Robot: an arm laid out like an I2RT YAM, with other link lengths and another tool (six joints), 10 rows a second.
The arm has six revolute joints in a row. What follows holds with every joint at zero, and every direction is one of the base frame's. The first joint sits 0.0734 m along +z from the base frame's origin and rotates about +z. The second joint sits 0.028 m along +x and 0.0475 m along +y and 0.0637 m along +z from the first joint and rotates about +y. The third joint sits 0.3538 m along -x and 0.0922 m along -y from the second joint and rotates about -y. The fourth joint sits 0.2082 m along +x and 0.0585 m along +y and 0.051 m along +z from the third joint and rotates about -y. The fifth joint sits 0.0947 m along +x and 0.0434 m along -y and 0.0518 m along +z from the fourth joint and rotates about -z. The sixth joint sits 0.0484 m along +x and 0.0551 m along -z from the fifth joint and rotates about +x. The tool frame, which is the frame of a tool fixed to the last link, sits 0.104 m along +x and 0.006 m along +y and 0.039 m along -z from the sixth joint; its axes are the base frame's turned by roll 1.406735, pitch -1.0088 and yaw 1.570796 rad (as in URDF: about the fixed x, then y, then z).
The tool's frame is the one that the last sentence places.
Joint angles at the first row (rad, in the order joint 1, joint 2, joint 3, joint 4, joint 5, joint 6):
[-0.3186 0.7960 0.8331 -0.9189 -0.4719 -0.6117]
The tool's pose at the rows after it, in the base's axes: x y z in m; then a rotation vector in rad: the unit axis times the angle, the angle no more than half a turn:
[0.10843, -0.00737, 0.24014, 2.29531, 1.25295, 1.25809]
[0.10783, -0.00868, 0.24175, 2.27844, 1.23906, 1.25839]
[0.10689, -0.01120, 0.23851, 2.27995, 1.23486, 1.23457]
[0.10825, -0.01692, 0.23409, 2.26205, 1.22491, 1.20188]
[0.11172, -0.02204, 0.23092, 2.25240, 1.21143, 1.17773]
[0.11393, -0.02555, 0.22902, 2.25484, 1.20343, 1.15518]
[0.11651, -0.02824, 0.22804, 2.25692, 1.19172, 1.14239]
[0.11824, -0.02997, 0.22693, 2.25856, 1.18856, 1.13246]
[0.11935, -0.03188, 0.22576, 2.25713, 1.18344, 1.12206]
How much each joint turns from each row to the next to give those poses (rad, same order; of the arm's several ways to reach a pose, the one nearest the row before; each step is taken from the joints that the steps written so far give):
[0.0068 -0.0049 0.0010 -0.0111 -0.0187 -0.0170]
[0.0015 -0.0138 0.0019 0.0035 0.0124 0.0056]
[-0.0006 -0.0005 -0.0087 0.0024 0.0173 -0.0039]
[0.0010 -0.0029 -0.0193 0.0239 0.0338 -0.0071]
[-0.0002 0.0063 -0.0162 0.0286 0.0256 -0.0011]
[0.0002 0.0108 -0.0060 0.0126 0.0182 0.0001]
[-0.0003 0.0089 -0.0049 0.0145 0.0128 0.0046]
[0.0002 0.0077 -0.0041 0.0093 0.0077 0.0001]
[-0.0004 0.0038 -0.0050 0.0091 0.0096 -0.0002]

